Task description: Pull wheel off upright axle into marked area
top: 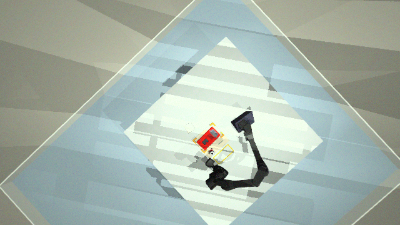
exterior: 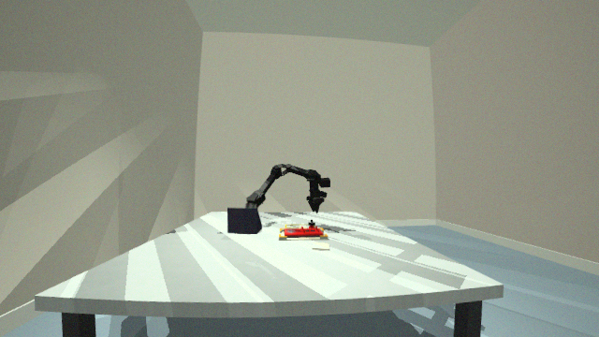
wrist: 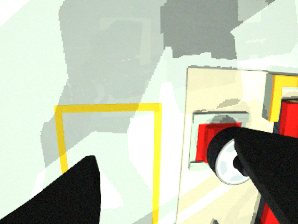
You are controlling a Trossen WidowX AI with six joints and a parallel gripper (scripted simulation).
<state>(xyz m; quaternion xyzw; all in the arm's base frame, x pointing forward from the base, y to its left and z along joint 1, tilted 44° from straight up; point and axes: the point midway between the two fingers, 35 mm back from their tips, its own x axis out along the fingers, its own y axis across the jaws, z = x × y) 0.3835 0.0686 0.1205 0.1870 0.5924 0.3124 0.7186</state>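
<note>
Right now the dark wheel is 70 mm to the right of my gripper tip, 50 mm below it and 30 mm behind it. The rest, counted from my gripper tip: pale square tile: 370 mm to the right, 90 mm below, 10 mm behind.
</note>
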